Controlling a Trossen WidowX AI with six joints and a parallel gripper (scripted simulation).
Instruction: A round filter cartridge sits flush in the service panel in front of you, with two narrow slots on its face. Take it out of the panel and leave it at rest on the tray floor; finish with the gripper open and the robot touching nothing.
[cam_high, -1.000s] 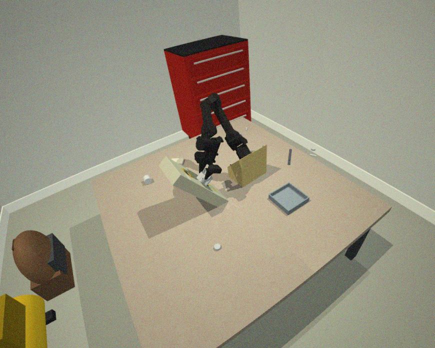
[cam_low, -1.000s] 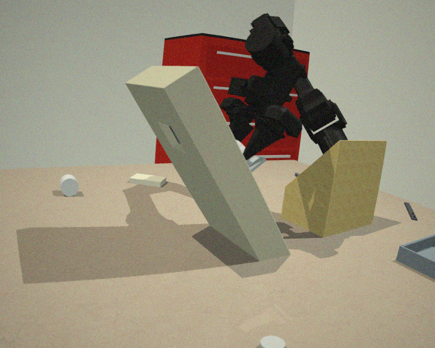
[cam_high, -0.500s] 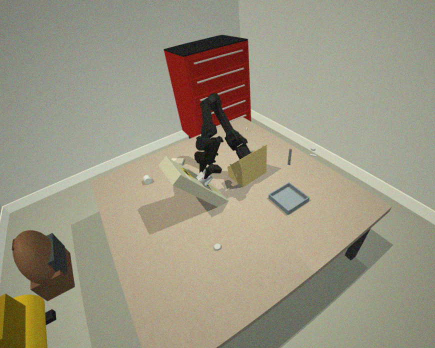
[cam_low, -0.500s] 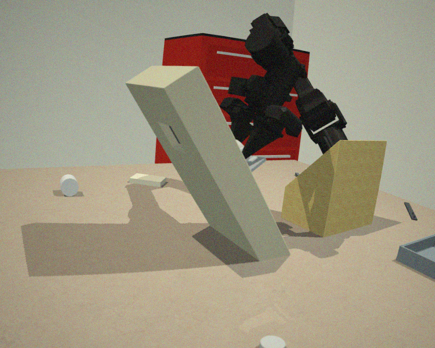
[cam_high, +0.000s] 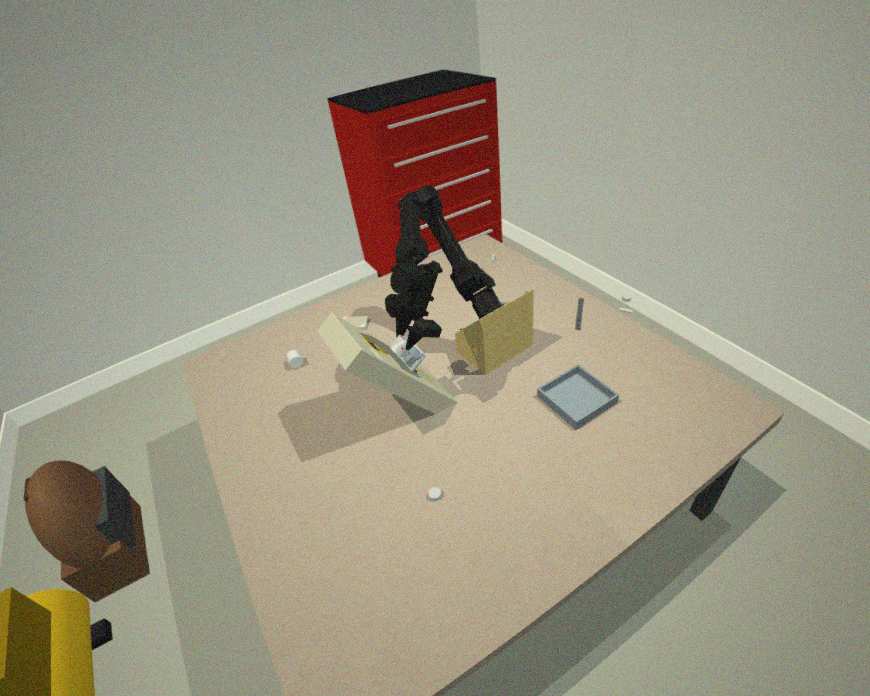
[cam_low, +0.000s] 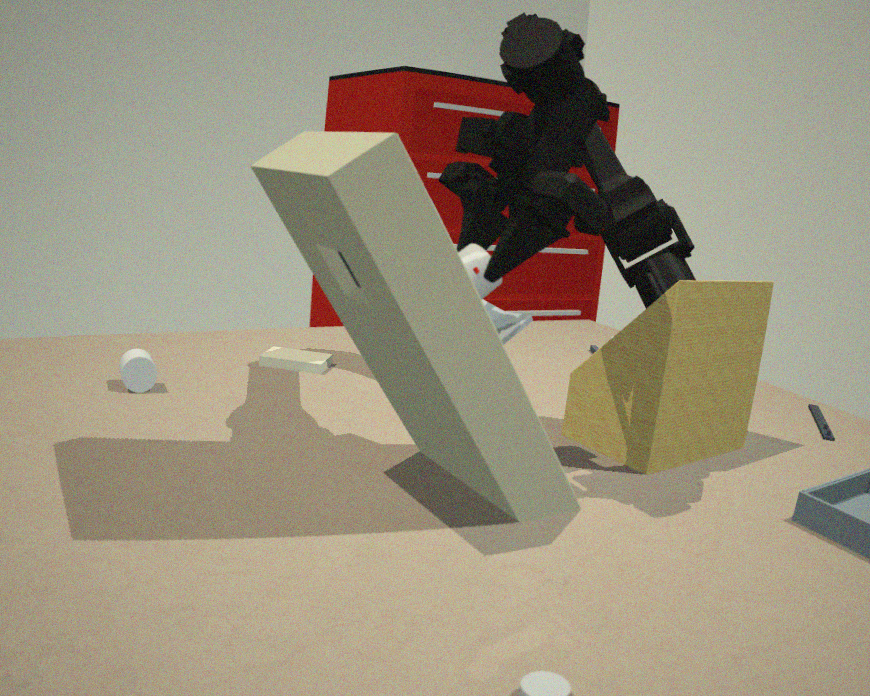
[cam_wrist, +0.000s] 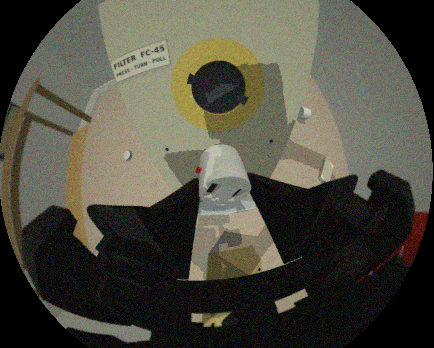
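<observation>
Now: the grey tray 36 cm behind my gripper tip, 27 cm to the left of it and 19 cm below it. The rest, counted from my gripper tip: service panel 5 cm below, 4 cm ahead; round white filter cartridge right at my gripper tip; pale bracket 7 cm below, 1 cm behind.
</observation>
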